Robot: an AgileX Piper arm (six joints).
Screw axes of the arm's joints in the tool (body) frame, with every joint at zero. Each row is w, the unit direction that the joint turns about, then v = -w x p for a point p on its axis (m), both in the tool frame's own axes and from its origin. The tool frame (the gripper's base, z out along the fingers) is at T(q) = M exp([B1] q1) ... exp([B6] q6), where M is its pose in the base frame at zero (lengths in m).
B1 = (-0.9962, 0, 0.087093, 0.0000, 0.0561, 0.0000)
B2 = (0, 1, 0, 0.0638, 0.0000, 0.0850)
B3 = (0, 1, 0, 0.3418, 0.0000, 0.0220)
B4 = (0, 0, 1, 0.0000, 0.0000, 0.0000)
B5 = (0, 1, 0, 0.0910, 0.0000, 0.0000)
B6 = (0, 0, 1, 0.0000, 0.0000, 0.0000)
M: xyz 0.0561 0.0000 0.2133 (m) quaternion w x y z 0.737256 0 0.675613 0
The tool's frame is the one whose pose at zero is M.
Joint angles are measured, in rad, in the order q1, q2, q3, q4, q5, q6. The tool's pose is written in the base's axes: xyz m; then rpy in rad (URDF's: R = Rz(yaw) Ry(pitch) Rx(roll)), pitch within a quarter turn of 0, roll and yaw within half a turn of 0. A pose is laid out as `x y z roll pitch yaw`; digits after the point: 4 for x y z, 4 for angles.
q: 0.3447 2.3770 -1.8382 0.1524 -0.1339 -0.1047
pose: 0.5202 0.1848 0.1725 3.0222 1.2493 -2.9440
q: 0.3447 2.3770 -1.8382 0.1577 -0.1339 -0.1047
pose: 0.5203 0.1848 0.1725 3.0073 1.2485 -2.9605
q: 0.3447 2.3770 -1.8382 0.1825 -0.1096 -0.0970
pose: 0.5195 0.1846 0.1704 2.9290 1.2188 -3.0440
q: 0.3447 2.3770 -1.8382 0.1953 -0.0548 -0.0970
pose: 0.5176 0.1848 0.1658 2.9229 1.1627 -3.0460
